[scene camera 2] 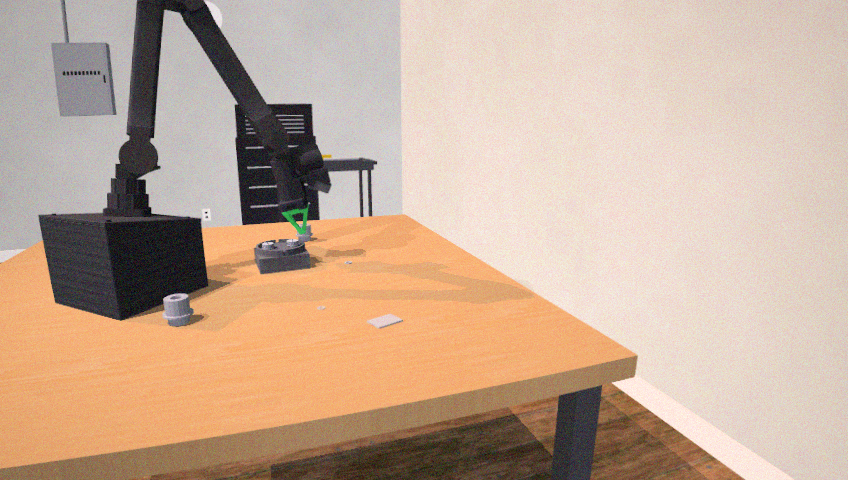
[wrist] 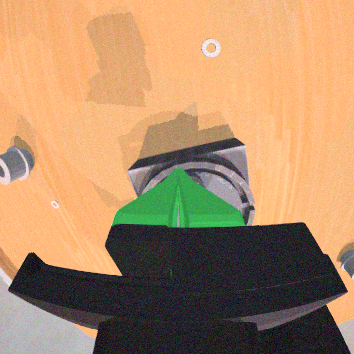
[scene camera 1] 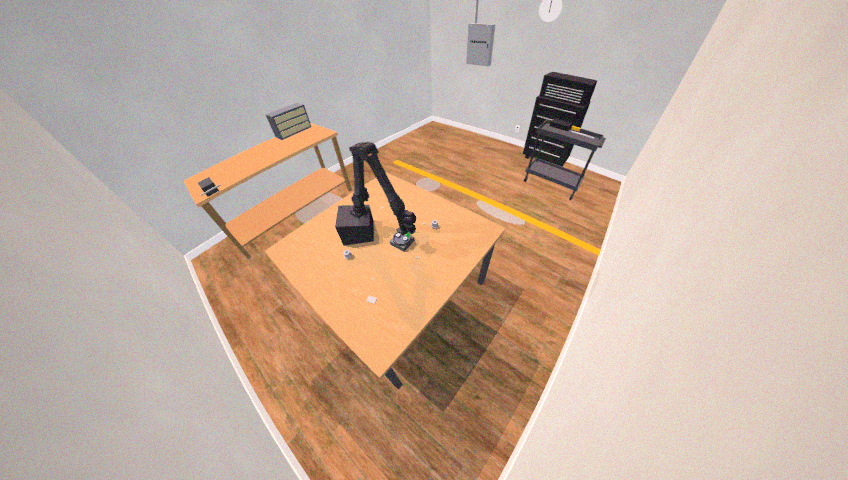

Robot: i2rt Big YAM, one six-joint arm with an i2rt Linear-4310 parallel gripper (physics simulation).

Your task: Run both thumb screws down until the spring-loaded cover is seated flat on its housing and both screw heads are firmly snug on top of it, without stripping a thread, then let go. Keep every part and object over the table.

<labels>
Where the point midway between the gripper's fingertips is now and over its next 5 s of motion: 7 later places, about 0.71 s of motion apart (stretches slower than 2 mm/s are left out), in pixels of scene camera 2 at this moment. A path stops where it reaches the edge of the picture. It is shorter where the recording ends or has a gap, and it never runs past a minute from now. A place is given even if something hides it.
My gripper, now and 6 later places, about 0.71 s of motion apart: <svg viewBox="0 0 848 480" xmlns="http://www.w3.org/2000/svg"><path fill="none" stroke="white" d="M303 233L301 231L293 233L299 239L296 235L295 240L292 243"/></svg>
</labels>
